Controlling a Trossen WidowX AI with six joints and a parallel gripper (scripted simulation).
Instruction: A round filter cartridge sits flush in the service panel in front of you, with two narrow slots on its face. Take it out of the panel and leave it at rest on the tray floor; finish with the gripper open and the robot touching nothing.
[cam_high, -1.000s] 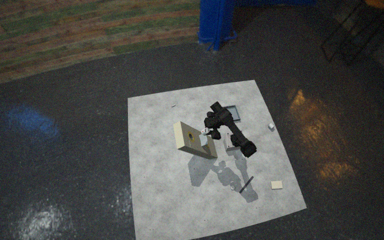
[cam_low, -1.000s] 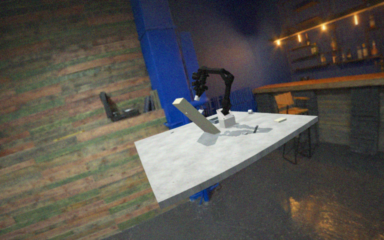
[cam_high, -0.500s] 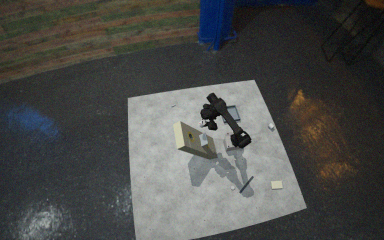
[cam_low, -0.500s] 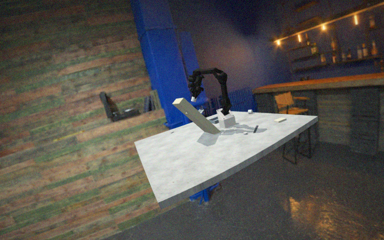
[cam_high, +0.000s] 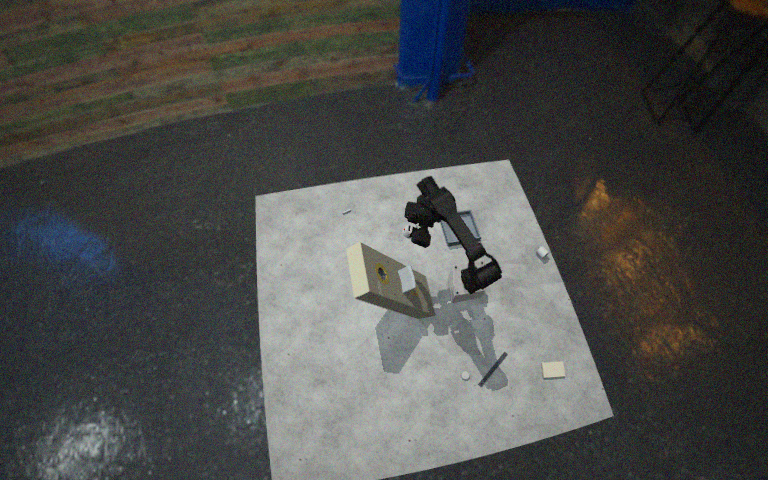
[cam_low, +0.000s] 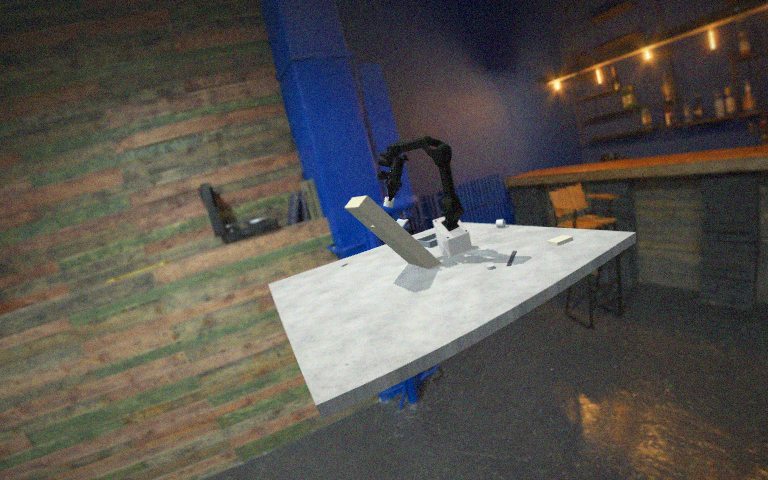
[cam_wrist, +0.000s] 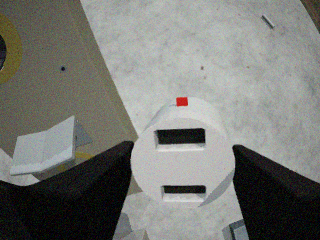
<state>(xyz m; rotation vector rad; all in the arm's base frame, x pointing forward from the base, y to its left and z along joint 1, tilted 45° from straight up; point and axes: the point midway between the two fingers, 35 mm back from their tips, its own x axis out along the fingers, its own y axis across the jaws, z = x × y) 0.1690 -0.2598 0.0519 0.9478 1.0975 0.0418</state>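
My gripper tip is 29 cm past the tray, 12 cm to the left of it and 30 cm above it. The rest, counted from my gripper tip: round filter cartridge: right at my gripper tip; then beige block: 43 cm behind, 58 cm to the left, 30 cm below; then small pin: 18 cm ahead, 34 cm to the right, 30 cm below.
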